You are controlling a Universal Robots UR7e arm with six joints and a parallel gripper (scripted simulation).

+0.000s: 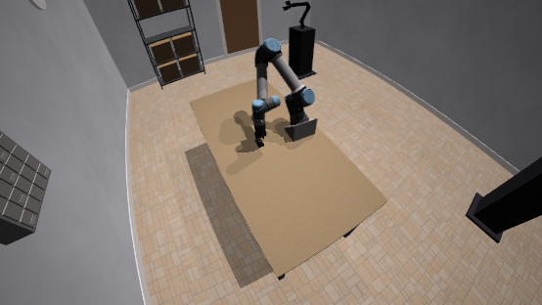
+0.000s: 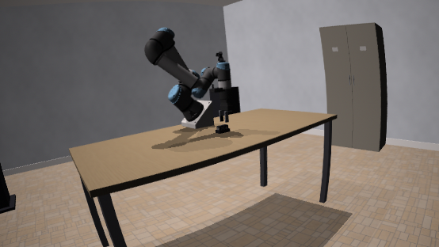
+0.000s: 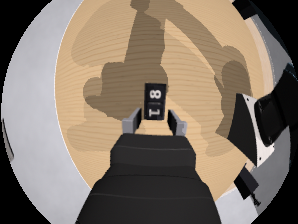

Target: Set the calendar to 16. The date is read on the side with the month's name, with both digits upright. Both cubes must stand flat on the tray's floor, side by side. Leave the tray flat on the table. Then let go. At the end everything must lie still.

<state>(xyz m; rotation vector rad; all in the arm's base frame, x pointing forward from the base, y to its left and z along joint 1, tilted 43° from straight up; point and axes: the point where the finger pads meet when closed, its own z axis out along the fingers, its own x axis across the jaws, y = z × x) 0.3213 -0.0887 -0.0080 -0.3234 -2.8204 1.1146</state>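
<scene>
My gripper is now 50 mm above the black date cube. Round my hand: dark calendar tray 70 mm below, 20 mm to the right.
</scene>
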